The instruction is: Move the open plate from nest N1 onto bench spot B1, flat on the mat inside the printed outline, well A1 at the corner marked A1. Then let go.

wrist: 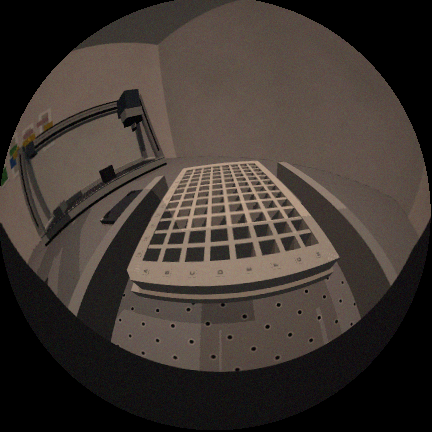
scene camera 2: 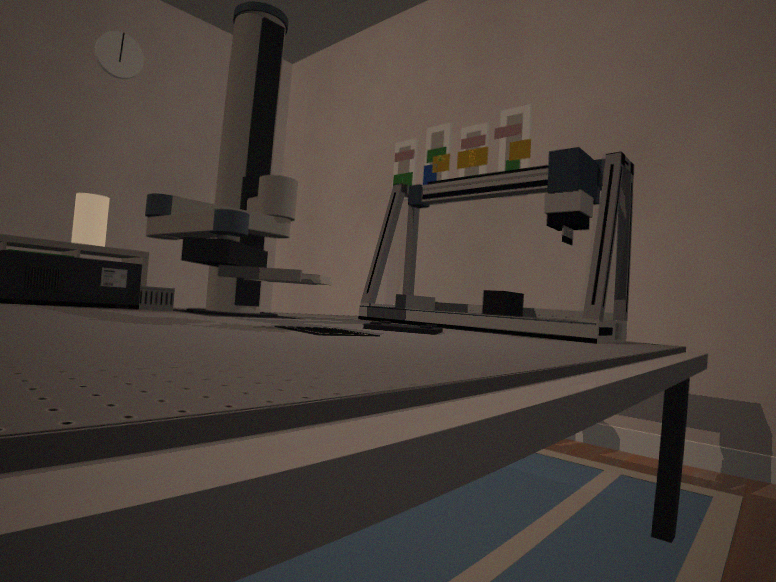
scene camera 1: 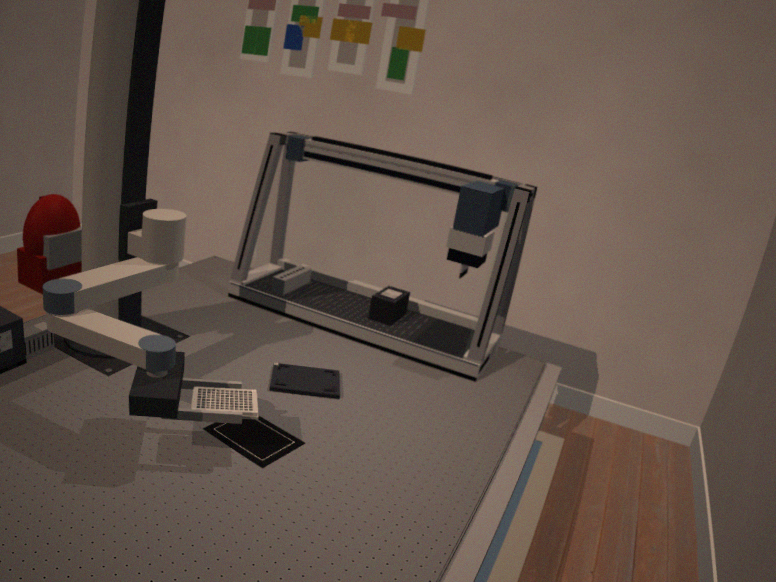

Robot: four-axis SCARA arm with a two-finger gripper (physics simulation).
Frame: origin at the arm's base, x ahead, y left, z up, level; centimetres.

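Seen in the pictures: gripper, fingertip midpoint: [wrist: 221, 176] [scene camera 2: 310, 278] [scene camera 1: 241, 402].
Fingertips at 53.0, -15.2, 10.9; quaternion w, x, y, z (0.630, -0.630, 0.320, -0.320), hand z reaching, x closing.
Pixels of each thing's top centre, then the offset from my fingertips to it, as dx, dy, dz. "*": a spot on its surface instead. Level surfaces: height alone.
- white open plate, top centre: [wrist: 223, 185] [scene camera 2: 292, 274] [scene camera 1: 224, 398] -2.6, -1.9, +0.5
- black mat, surface height: dz -9.4
- flat dark tray, top centre: [scene camera 2: 404, 323] [scene camera 1: 306, 376] [wrist: 127, 200] -2.3, +30.5, -7.8
- gantry frame, surface spot: [scene camera 1: 388, 341] * +6.1, +60.2, -6.4
- black block, surface spot: [scene camera 1: 388, 305] * +1.9, +66.7, +1.0
- grey rack, surface spot: [scene camera 1: 292, 279] * -30.3, +68.1, -0.9
- dark box, surface spot: [scene camera 2: 68, 278] * -56.5, -26.4, -3.2
The white open plate [scene camera 1: 224, 399] [scene camera 2: 316, 280] [wrist: 225, 277], a grid of square wells, is level between the two long fingers of my gripper [scene camera 1: 241, 400] [scene camera 2: 304, 275] [wrist: 221, 176], which is shut on its sides. Plate and fingers hang well above the bench in the second scene view; their shadow lies on the bench. Small letters run along the plate's near edge in the wrist view. The black mat [scene camera 1: 263, 440] [scene camera 2: 329, 330] with its printed white outline lies lower, in front and to the right of the plate in the first scene view. Its corner mark cannot be read. No plate shows on the mat.
A flat dark tray [scene camera 1: 305, 380] [scene camera 2: 403, 327] [wrist: 120, 207] with raised corners lies behind the mat. The gantry frame [scene camera 1: 388, 341] [scene camera 2: 476, 325] stands behind it, holding a black block [scene camera 1: 388, 305] and a grey rack [scene camera 1: 292, 279]. A dark box [scene camera 2: 68, 278] stands at the left.
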